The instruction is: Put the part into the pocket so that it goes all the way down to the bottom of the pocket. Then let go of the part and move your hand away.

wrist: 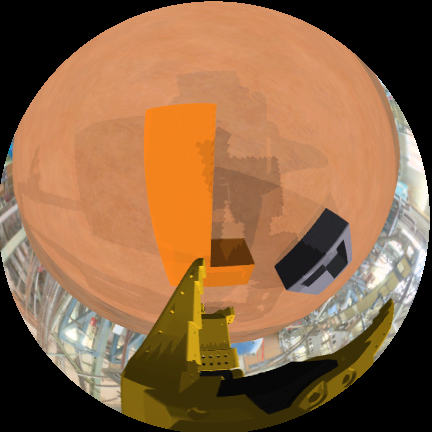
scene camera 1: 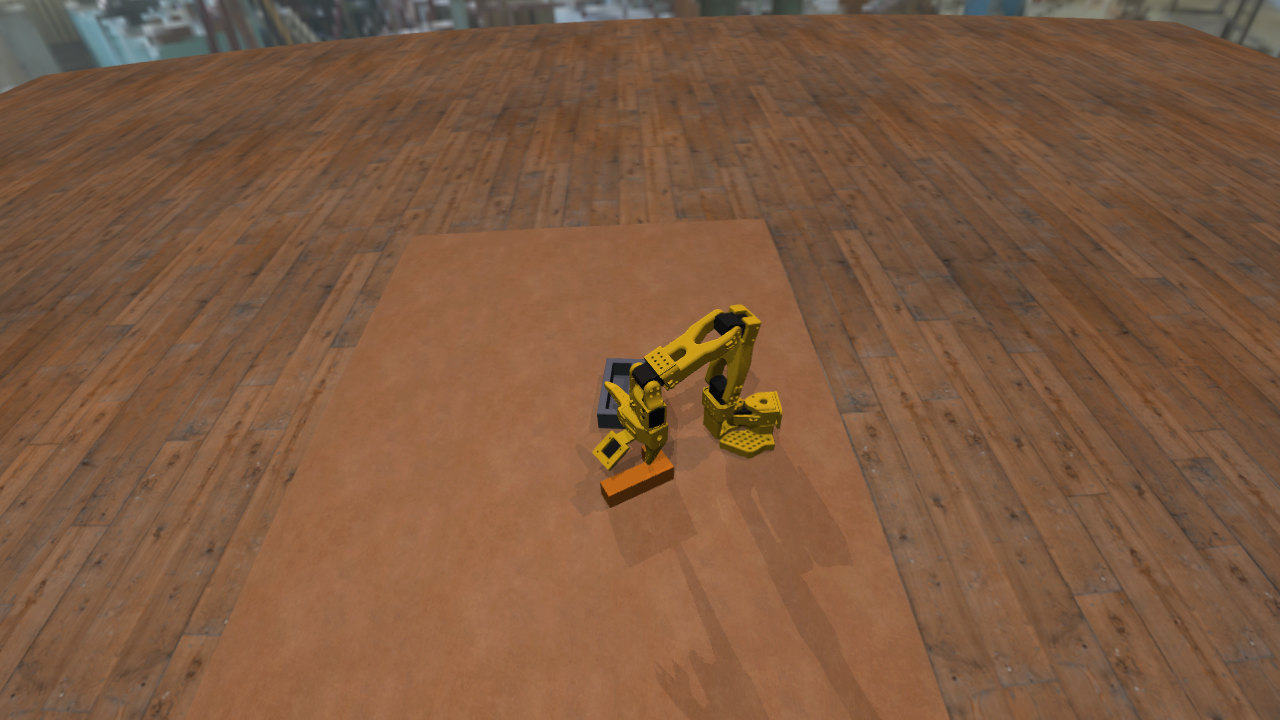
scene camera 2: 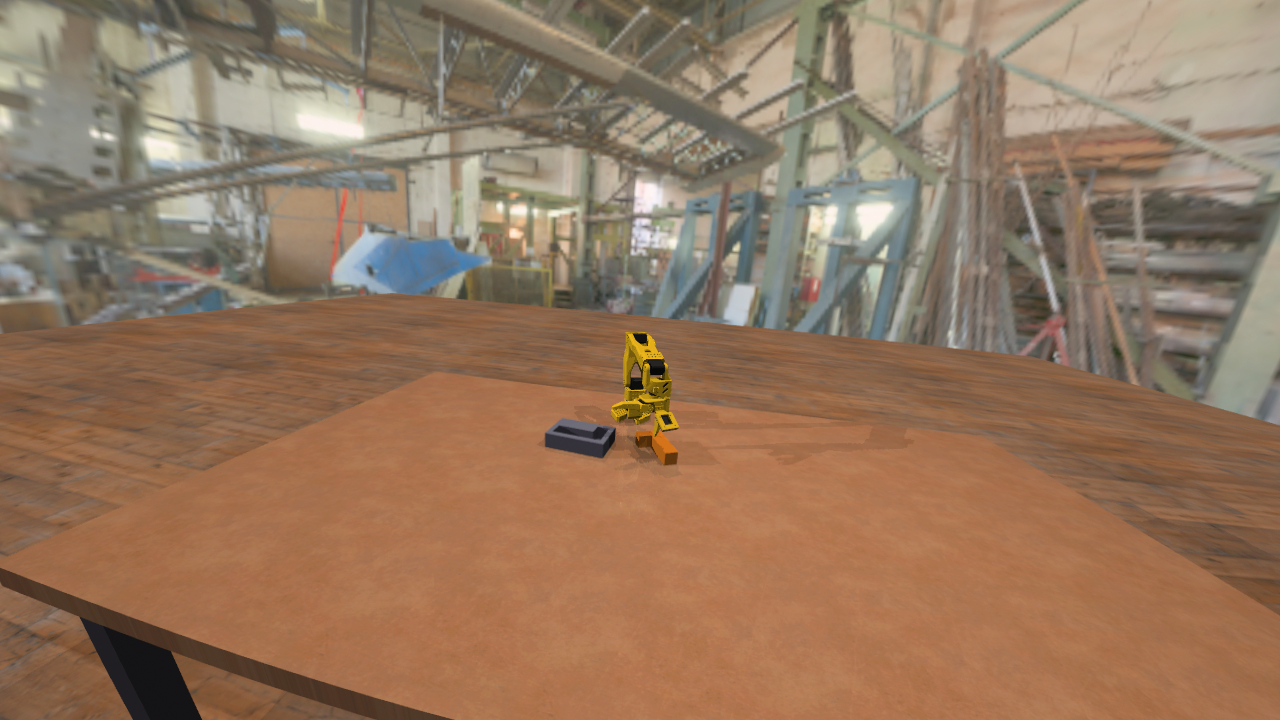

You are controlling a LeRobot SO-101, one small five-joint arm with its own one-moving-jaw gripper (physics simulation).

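Where they show: hand at its tool point: [wrist: 204, 264] [scene camera 1: 647, 460] [scene camera 2: 653, 434]; arm's base at its link origin: [wrist: 209, 309] [scene camera 1: 732, 432] [scene camera 2: 629, 419].
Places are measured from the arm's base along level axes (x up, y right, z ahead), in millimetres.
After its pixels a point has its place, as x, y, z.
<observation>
The part, an orange L-shaped bar [scene camera 1: 637, 483] {29, -116, 160} [scene camera 2: 665, 448] {30, -109, 194} [wrist: 180, 190] {30, -106, 175}, lies flat on the mat, outside the pocket. Its short leg points toward the pocket's side in the wrist view. The dark grey block with the pocket [scene camera 1: 607, 418] {25, 22, 206} [scene camera 2: 572, 443] {23, 96, 215} [wrist: 306, 254] {20, 18, 171} stands a little apart from it, partly hidden behind the arm in scene camera 1. My gripper [scene camera 1: 628, 422] [scene camera 2: 636, 422] {34, -78, 143} [wrist: 297, 279] is wide open and empty. The fixed jaw's tip is at the corner end of the part, overlapping it in the wrist view; I cannot tell whether it touches. The moving jaw is swung far out toward the block's side.
The yellow arm's base [scene camera 1: 747, 438] {17, -28, -19} stands on the brown mat [scene camera 1: 402, 537] {0, -176, 508} [scene camera 2: 447, 555] {0, 177, 545}, right of the part in scene camera 1. The wooden floor [scene camera 1: 223, 223] surrounds the mat in that view. The arm's shadows fall across the mat.
</observation>
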